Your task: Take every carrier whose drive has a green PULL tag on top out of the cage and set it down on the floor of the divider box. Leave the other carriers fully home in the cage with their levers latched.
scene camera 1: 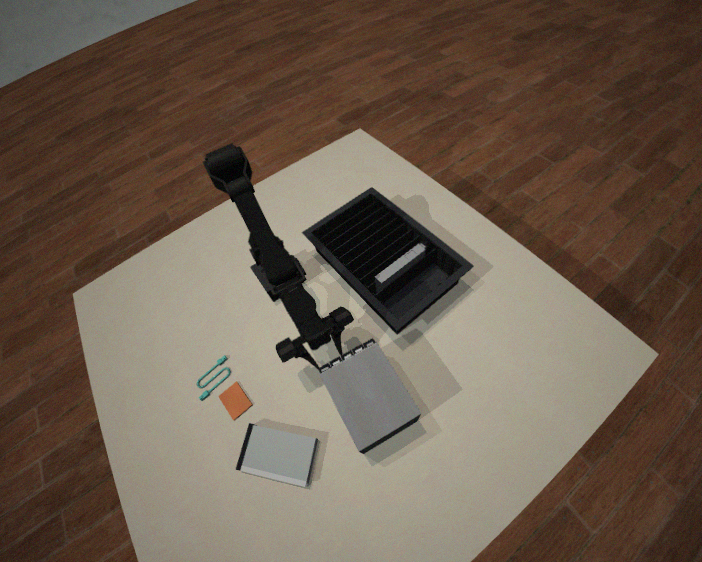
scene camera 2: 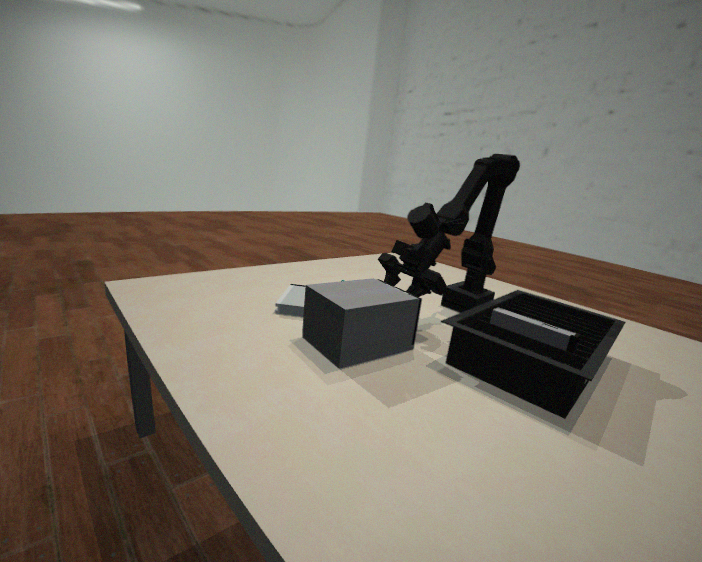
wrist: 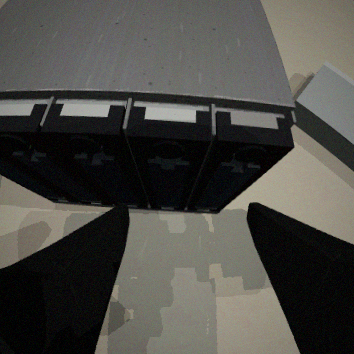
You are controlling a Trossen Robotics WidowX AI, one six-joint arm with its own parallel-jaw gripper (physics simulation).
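Where they show: gripper, fingertip midpoint: [scene camera 1: 330, 361] [wrist: 188, 211]; arm's base, origin of the base link: [scene camera 2: 473, 289].
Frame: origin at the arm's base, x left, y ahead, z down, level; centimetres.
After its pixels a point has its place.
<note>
The grey cage [scene camera 1: 374, 395] {x 1.8, y 48.3, z -5.8 cm} [scene camera 2: 374, 327] {x 8.2, y 49.7, z -1.2 cm} [wrist: 150, 50] {x -0.2, y 40.4, z -5.8 cm} stands on the table. In the wrist view its front shows several black carrier fronts side by side with pale labels at the top, among them one carrier [wrist: 167, 145] {x -0.8, y 36.4, z -5.2 cm} near the middle and one end carrier [wrist: 245, 145] {x -3.3, y 36.3, z -5.4 cm} at the right. No green tag can be made out on them. The black divider box [scene camera 1: 357, 285] {x 15.0, y 22.5, z -3.1 cm} [scene camera 2: 509, 365] {x 29.6, y 35.7, z 0.9 cm} stands beside the cage. A light grey carrier [scene camera 1: 401, 264] {x 27.4, y 25.3, z -4.9 cm} [scene camera 2: 529, 329] {x 28.0, y 26.0, z -3.5 cm} stands in it, next to its wide open bay. My gripper [scene camera 1: 330, 362] {x -1.8, y 35.0, z -1.3 cm} [wrist: 188, 211] {x -1.8, y 35.0, z -1.3 cm} is open and empty, just in front of the carrier fronts.
A flat light grey case [scene camera 1: 278, 453] {x -23.2, y 44.8, z 3.3 cm} [scene camera 2: 290, 298] {x -22.9, y 49.0, z 3.4 cm} [wrist: 330, 102] {x -18.7, y 46.8, z 3.4 cm} lies beside the cage. An orange square [scene camera 1: 235, 401] {x -27.6, y 27.1, z 5.5 cm} and a teal cable [scene camera 1: 214, 375] {x -29.9, y 17.6, z 5.5 cm} lie on the table [scene camera 1: 175, 327] {x -35.3, y -4.4, z 6.0 cm} [scene camera 2: 409, 468] {x 31.7, y 64.9, z 6.1 cm}, on the same side of the cage as the case.
</note>
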